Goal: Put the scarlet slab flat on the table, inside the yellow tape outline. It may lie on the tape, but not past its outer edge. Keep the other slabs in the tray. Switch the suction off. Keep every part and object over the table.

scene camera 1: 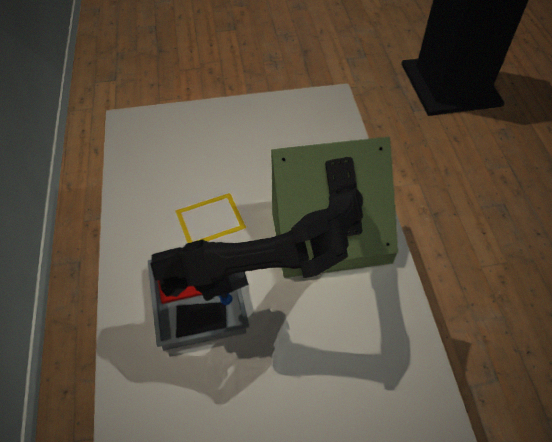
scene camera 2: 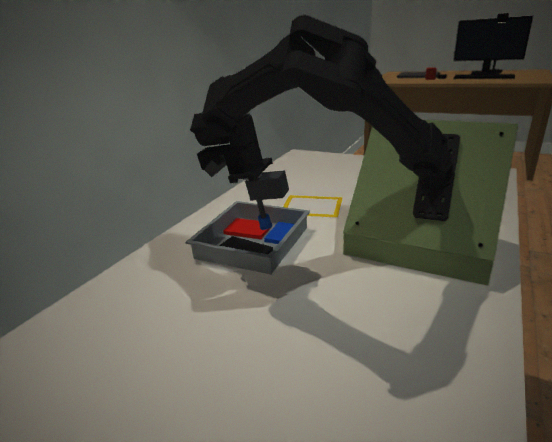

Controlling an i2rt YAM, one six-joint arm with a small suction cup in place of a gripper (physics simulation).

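Pixels of known places: hand, its tool point: [scene camera 1: 226,299] [scene camera 2: 266,226]; arm's base, origin of its link: [scene camera 1: 343,197] [scene camera 2: 436,176].
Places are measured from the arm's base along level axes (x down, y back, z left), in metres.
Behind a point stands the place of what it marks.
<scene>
The scarlet slab [scene camera 1: 172,297] @[y -0.471, x 0.162, z 0.118 m] [scene camera 2: 244,228] @[y -0.452, x 0.162, z 0.097 m] lies in the grey tray [scene camera 1: 154,310] @[y -0.513, x 0.126, z 0.165 m] [scene camera 2: 232,259] @[y -0.393, x 0.156, z 0.248 m], partly hidden by the arm in scene camera 1. A black slab [scene camera 1: 201,321] @[y -0.404, x 0.164, z 0.198 m] [scene camera 2: 246,245] @[y -0.402, x 0.163, z 0.171 m] and a blue slab [scene camera 2: 279,233] @[y -0.351, x 0.162, z 0.089 m] also lie in the tray; the arm hides the blue one in scene camera 1. My suction cup [scene camera 1: 226,299] [scene camera 2: 265,223], a small blue tip, points down over the tray and carries no slab. In scene camera 2 it overlaps the scarlet slab's right end; its exact height is unclear. The yellow tape outline [scene camera 1: 203,203] @[y -0.360, x 0.175, z -0.183 m] [scene camera 2: 315,215] @[y -0.312, x 0.176, z -0.065 m] lies on the table beyond the tray.
The green sloped block [scene camera 1: 305,185] @[y -0.094, x -0.029, z -0.033 m] [scene camera 2: 385,210] @[y -0.092, x 0.067, z 0.064 m] carries the arm's base on the table [scene camera 1: 150,150] @[y -0.507, x 0.176, z -0.429 m] [scene camera 2: 150,350] @[y -0.389, x 0.176, z 0.525 m], to the right of the tray and tape outline. A black stand [scene camera 1: 460,65] is on the floor. A desk [scene camera 2: 450,100] with a monitor [scene camera 2: 492,37] stands behind.
</scene>
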